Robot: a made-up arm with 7 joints.
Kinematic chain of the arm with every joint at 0, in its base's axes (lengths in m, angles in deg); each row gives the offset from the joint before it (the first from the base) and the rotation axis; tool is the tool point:
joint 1: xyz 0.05 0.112 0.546 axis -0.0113 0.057 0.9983
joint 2: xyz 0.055 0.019 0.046 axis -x
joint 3: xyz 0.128 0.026 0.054 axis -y
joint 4: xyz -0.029 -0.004 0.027 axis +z
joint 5: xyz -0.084 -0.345 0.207 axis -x
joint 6: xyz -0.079 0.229 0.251 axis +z
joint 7: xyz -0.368 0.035 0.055 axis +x
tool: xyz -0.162 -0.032 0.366
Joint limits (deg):
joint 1: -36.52..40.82
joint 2: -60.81..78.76
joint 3: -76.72..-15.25
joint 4: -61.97..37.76
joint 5: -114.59..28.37
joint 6: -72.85..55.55
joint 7: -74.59..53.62
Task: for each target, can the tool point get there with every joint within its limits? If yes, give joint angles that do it. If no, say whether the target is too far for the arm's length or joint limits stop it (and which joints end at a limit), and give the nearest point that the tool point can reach.
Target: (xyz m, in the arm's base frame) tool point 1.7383 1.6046 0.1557
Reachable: no: too far | nearest point 1.1828 1.1254 0.4616 | short by 0.795 m
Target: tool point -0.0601 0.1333 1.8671
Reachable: yes | joints 30.12 -3.44 -30.64 -45.32 -24.77 10.95 3.91
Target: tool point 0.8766 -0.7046 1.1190
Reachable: yes | joints 32.05 -38.87 -32.51 25.66 -18.08 6.04 -13.23
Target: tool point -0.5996 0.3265 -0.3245
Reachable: no: joint limits stop it (at a limit: joint 1, joint 2, joint 3, joint 5, joint 6) | nearest point -0.5343 0.1257 -0.0874 | short by 0.317 m
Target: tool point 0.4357 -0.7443 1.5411
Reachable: yes | joints -5.69 20.41 -49.11 28.78 -68.59 30.85 -29.12
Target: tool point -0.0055 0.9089 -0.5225
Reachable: no: joint limits stop it (at a limit: joint 1, joint 2, joint 4, joint 5) | nearest point 0.0512 0.8339 -0.1652 | short by 0.370 m
